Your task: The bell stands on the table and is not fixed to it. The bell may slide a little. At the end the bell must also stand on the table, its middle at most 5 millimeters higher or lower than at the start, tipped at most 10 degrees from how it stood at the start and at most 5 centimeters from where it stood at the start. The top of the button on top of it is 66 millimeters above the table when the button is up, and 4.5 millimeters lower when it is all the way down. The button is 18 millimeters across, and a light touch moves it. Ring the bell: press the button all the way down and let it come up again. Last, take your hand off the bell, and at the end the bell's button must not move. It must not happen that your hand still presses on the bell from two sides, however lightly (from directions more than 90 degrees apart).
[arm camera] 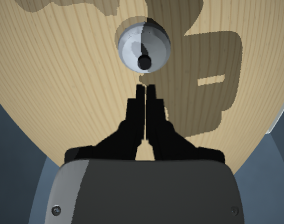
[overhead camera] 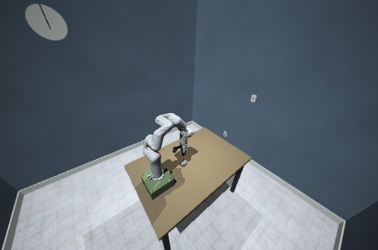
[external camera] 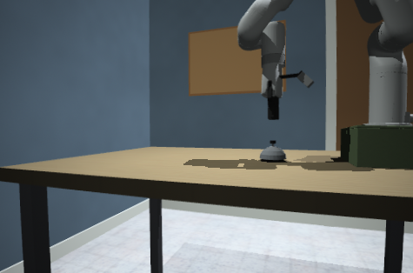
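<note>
The bell button lies 100 mm below my hand. From my hand the other things lie so: bell (110 mm below).
</note>
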